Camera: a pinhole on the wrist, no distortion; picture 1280 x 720 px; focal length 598.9 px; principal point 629.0 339.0 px. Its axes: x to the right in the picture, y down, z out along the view. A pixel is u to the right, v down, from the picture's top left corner.
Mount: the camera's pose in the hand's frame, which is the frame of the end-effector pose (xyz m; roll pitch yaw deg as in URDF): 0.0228 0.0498 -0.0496 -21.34 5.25 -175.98
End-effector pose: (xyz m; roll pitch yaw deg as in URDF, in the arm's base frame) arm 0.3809 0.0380 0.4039 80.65 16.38 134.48
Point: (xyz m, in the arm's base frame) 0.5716 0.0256 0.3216
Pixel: 991 620
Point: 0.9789 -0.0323 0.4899
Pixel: 1221 275
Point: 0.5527 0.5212 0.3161
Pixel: 331 309
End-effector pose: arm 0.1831 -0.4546 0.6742 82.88 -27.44 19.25
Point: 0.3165 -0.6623 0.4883
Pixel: 718 595
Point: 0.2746 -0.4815 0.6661
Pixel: 420 624
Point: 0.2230 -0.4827 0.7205
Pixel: 437 300
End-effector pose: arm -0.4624 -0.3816 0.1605 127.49 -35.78 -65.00
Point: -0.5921 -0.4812 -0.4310
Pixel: 949 456
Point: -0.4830 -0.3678 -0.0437
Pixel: 1069 566
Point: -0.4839 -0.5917 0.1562
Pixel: 239 352
